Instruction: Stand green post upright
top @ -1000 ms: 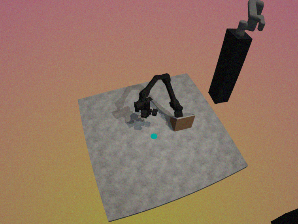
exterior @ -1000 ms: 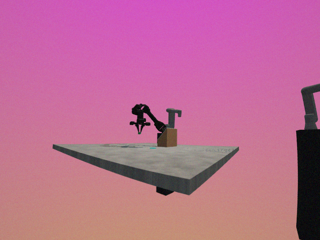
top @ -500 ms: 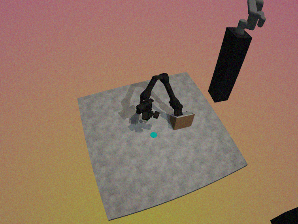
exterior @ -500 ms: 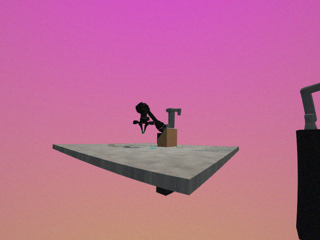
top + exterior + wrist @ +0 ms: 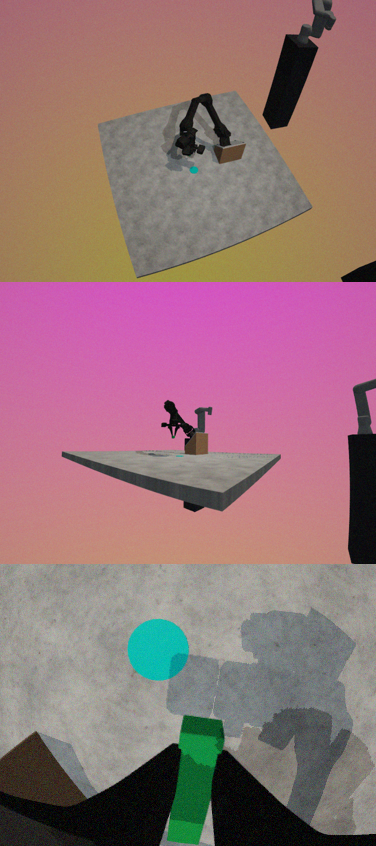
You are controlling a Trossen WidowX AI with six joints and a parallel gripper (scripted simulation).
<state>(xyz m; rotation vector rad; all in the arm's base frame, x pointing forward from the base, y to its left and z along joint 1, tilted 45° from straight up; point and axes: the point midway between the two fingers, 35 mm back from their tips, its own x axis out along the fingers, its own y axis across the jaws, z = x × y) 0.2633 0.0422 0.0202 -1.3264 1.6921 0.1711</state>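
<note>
Now: gripper tip 14 cm above the cyan circle, 4 cm to the right of it and 2 cm past it. From my gripper tip the other things lie so: green post (2 cm to the right, 1 cm behind).
</note>
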